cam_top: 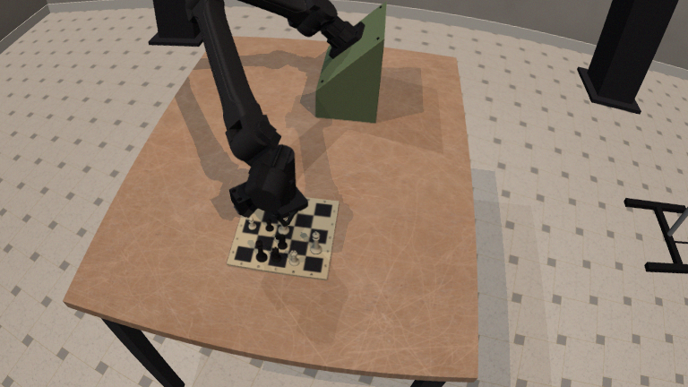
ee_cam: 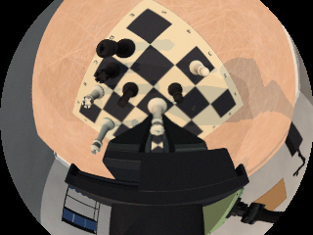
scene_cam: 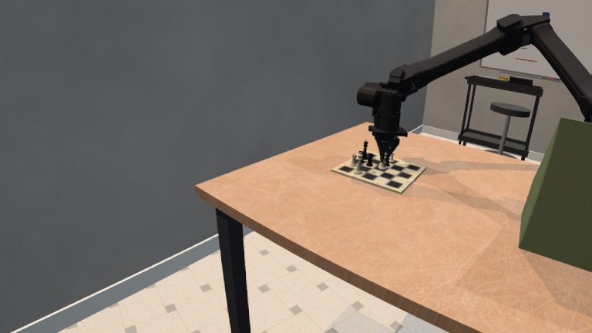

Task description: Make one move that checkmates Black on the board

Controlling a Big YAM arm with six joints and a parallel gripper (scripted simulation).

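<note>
Now: the chessboard 1 cm ahead of my hand and 4 cm below it. The rest, counted from my hand: tall white piece (4 cm ahead, 8 cm to the left); white pawn (1 cm ahead, 8 cm to the right, 2 cm below); black piece (9 cm ahead, 3 cm to the right).
</note>
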